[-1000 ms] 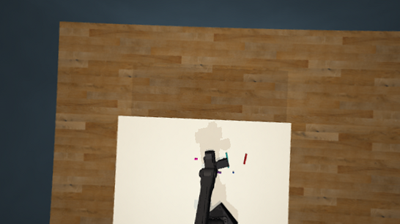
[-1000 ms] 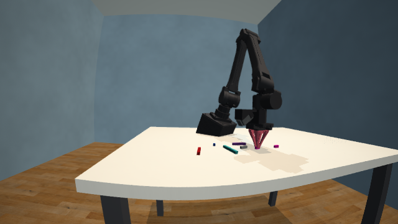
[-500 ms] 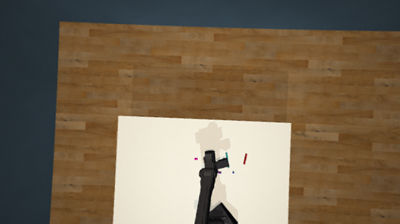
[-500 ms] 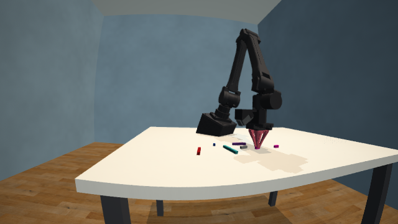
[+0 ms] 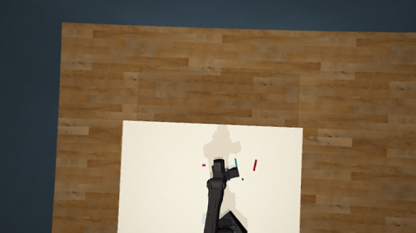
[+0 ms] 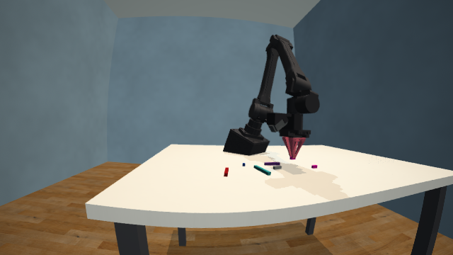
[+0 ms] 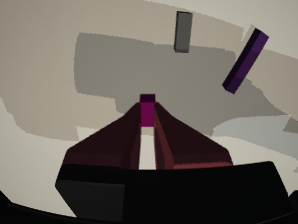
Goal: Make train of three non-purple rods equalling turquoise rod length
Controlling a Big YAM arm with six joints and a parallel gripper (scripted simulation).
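Now: hand 14 cm to the left of the blue rod, 10 cm past it and 4 cm above it. Round my hand: turquoise rod (12 cm to the right, 4 cm below, 1 cm behind); grey rod (5 cm to the right, 4 cm below, 2 cm behind); purple rod (8 cm behind, 4 cm to the right, 4 cm below).
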